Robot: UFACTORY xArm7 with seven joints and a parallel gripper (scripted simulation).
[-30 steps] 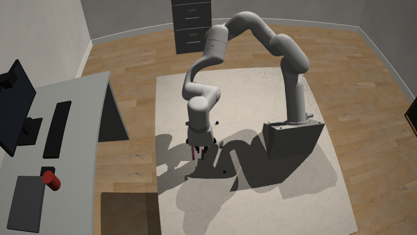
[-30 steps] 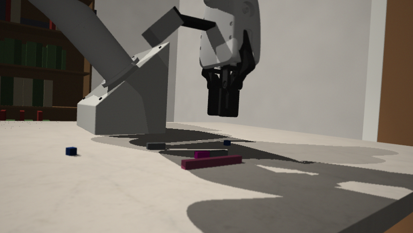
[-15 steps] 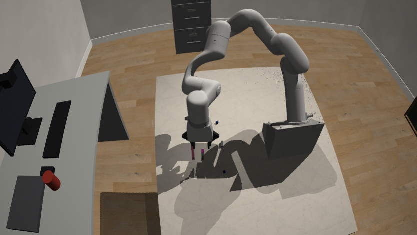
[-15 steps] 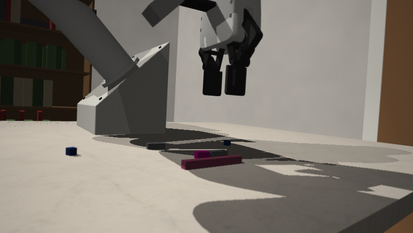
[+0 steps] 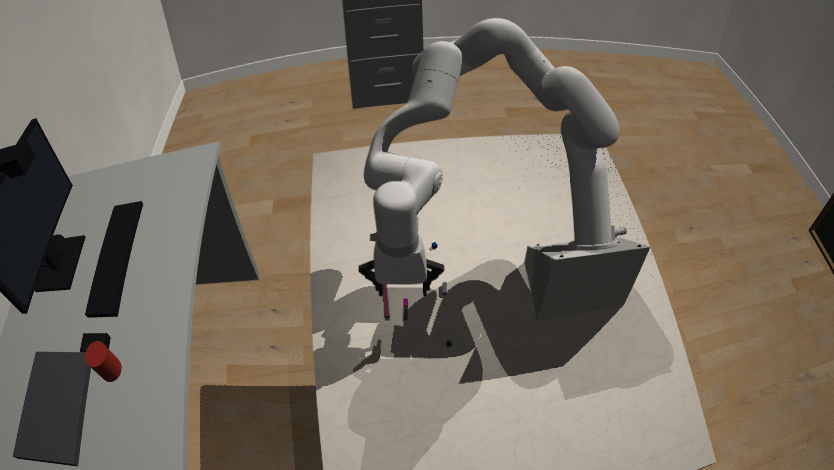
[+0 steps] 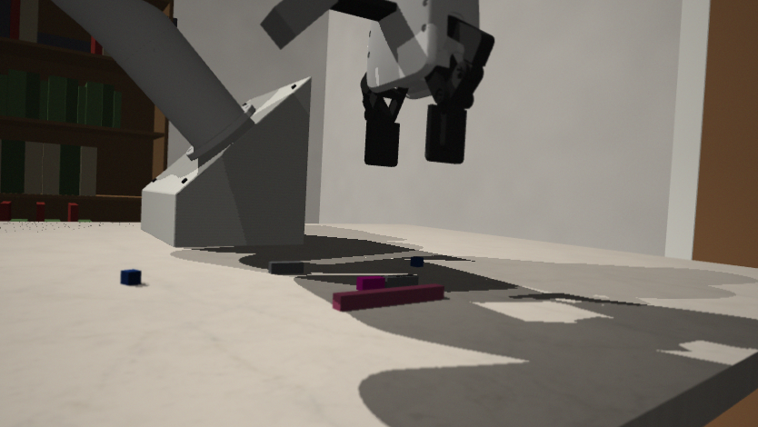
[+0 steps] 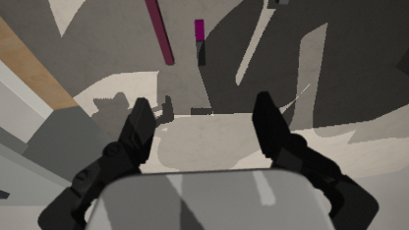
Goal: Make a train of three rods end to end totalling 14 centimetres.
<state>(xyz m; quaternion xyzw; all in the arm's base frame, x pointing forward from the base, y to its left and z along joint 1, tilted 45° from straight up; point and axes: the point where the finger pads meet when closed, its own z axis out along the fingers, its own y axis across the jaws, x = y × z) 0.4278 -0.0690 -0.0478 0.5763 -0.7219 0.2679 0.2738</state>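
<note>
The pink rod is 11 cm below my hand, 5 cm to the right of it and 4 cm ahead of it. Round my hand: magenta rod (11 cm below, 3 cm to the right, 1 cm behind); then grey rod (11 cm below, 10 cm behind, 5 cm to the right).
</note>
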